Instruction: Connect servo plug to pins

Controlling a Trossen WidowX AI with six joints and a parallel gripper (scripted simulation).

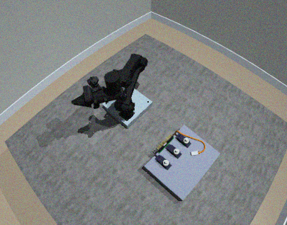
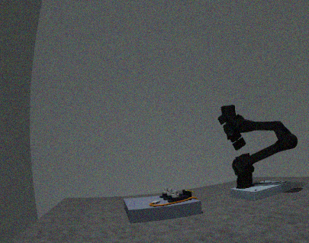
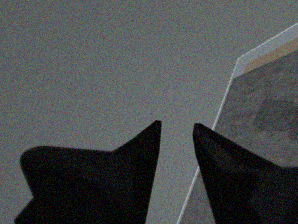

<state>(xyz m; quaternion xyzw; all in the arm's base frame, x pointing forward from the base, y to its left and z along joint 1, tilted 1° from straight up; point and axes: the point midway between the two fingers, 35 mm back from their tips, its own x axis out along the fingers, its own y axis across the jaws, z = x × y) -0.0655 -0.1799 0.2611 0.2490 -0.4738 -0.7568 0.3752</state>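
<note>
Right now the red dot is 360 mm ahead of my gripper tip, 190 mm to the left of it and 230 mm below it. The rest, counted from my gripper tip: pale grey holder plate (520 mm ahead, 180 mm to the left, 280 mm below).
</note>
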